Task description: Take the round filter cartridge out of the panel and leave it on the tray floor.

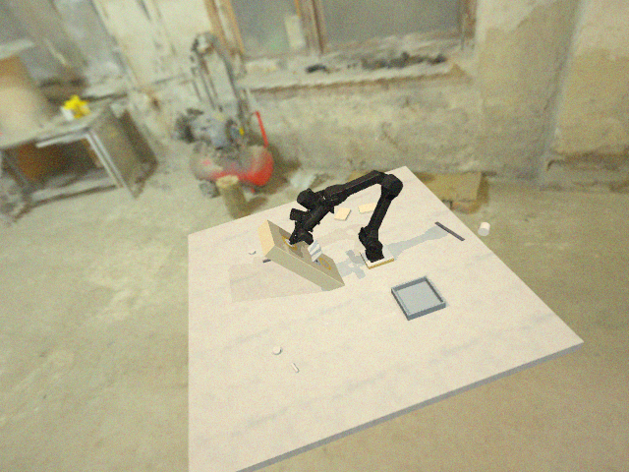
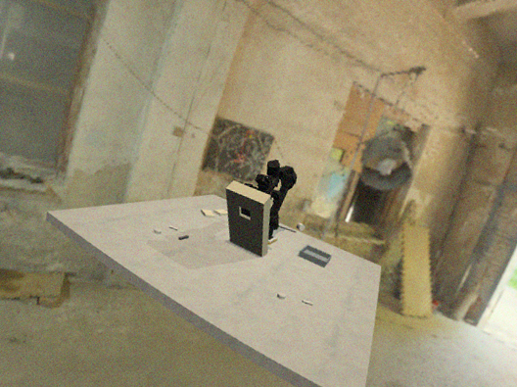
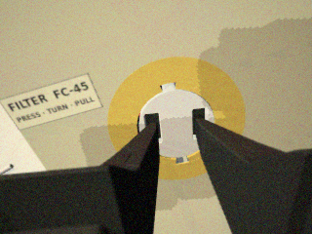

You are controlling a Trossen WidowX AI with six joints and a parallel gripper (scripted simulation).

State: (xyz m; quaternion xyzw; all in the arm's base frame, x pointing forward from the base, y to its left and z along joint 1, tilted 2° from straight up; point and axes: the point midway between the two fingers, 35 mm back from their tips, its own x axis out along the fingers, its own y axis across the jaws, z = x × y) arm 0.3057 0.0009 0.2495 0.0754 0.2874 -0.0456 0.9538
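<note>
My gripper tip is now 2 cm short of the round filter cartridge and 1 cm above it. The rest, counted from my gripper tip: grey tray 39 cm behind, 29 cm to the left, 23 cm below; service panel 3 cm behind, 9 cm below.
</note>
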